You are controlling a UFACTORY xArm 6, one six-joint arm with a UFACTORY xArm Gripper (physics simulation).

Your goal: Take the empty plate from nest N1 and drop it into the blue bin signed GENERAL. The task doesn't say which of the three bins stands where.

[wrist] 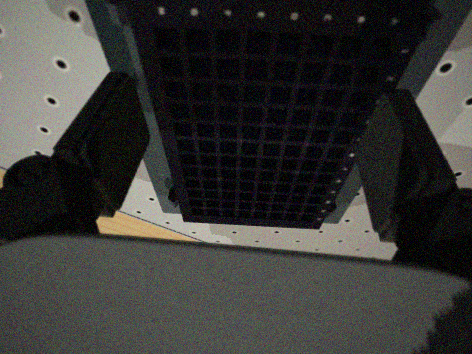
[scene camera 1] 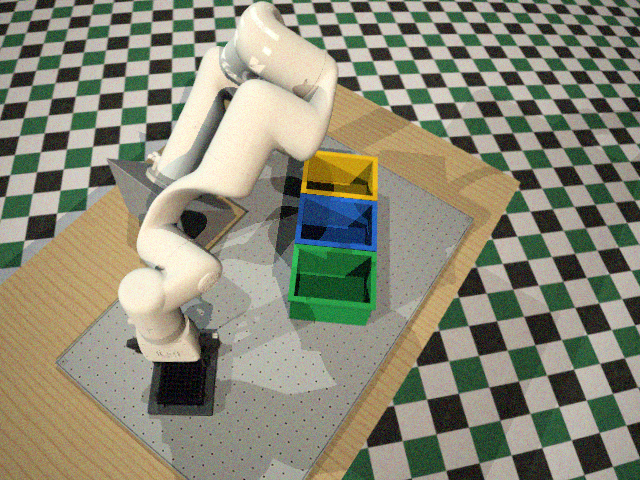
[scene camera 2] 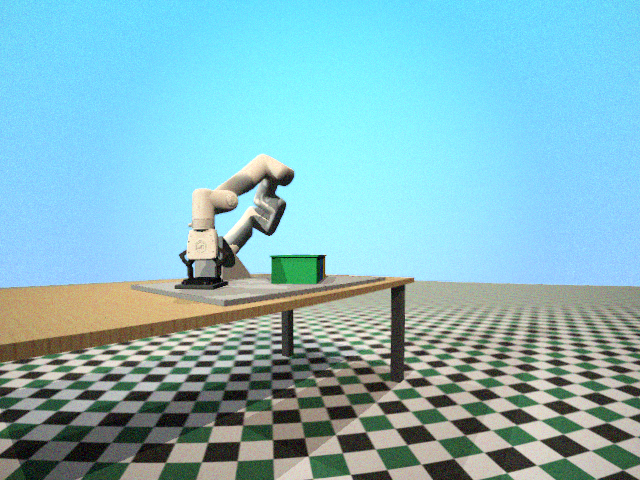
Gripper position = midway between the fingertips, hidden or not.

I see my gripper [scene camera 1: 182, 359] and a black gridded plate [scene camera 1: 181, 383].
The black gridded plate also shows in the wrist view [wrist: 260, 116]. My gripper also shows in the wrist view [wrist: 252, 114] and in scene camera 2 [scene camera 2: 204, 278].
